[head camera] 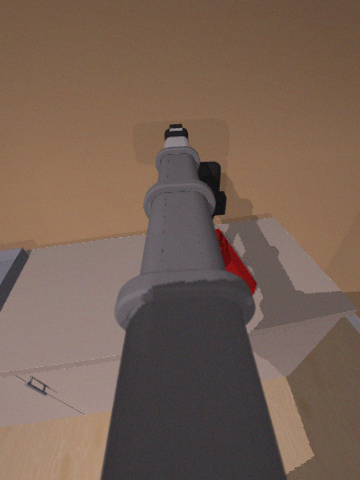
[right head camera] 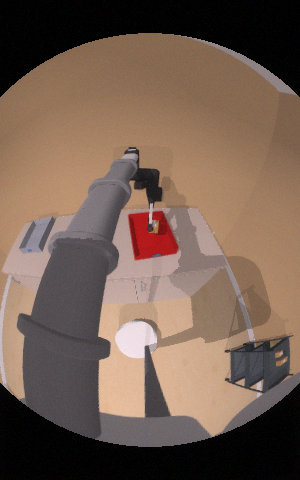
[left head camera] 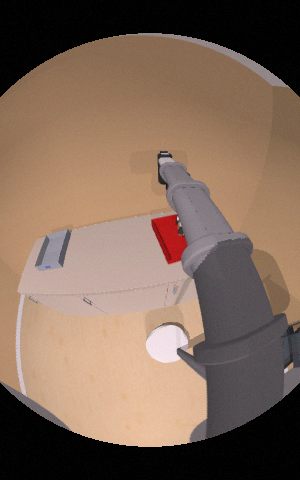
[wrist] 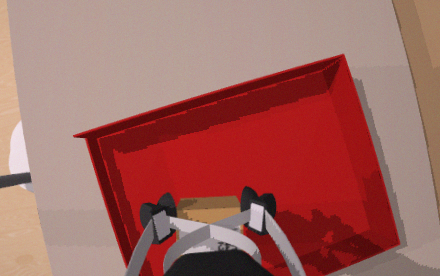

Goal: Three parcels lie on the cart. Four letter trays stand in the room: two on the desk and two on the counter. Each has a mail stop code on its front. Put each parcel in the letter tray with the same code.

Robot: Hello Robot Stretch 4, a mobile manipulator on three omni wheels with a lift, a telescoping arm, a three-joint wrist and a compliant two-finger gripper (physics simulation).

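Pixels of known places: gripper, fingertip midpoint: (right head camera: 149,226) (left head camera: 178,229) (wrist: 208,205); robot's base, link origin: (right head camera: 136,338) (left head camera: 165,342).
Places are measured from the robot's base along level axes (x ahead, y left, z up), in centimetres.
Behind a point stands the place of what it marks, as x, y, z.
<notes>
My gripper (right head camera: 151,227) @[63.8, -8.7, 100.6] (wrist: 208,205) @[63.8, -8.7, 100.6] is shut on a brown parcel (right head camera: 156,226) @[61.3, -12.4, 103.1] (wrist: 212,202) @[64.2, -8.3, 101.1], over the inside of the red letter tray (head camera: 240,272) @[64.3, -22.8, 89.4] (left head camera: 160,240) @[62.1, 2.2, 93.6] (right head camera: 145,256) @[50.0, -7.0, 90.0] (wrist: 359,150) @[84.7, -5.3, 91.6]. The parcel looks level. How far it is above the tray floor is hard to tell. Dark marks on its label are mostly hidden by the fingers. The red tray has a blue code label on its front in the right head view, too small to read. A grey letter tray (head camera: 15,275) @[68.2, 74.1, 90.0] (left head camera: 65,250) @[62.7, 72.8, 89.2] (right head camera: 45,235) @[62.0, 73.0, 91.0] stands at the counter's left end, with a small blue label.
Both trays stand on the pale counter (head camera: 75,300) @[55.5, 42.5, 88.2] (left head camera: 110,250) @[61.3, 35.1, 88.2] (wrist: 200,40) @[64.4, 12.3, 88.2], close to the tan wall. The telescoping arm (head camera: 185,240) @[22.0, -0.3, 142.8] (left head camera: 200,205) @[24.4, 0.4, 142.8] (right head camera: 95,215) @[21.7, -1.0, 142.8] reaches over it. A white disc (left head camera: 162,342) @[1.6, 4.1, 18.7] (right head camera: 132,340) @[-1.5, 3.1, 18.7] shows before the counter. A dark shelved frame (right head camera: 272,377) stands right.
</notes>
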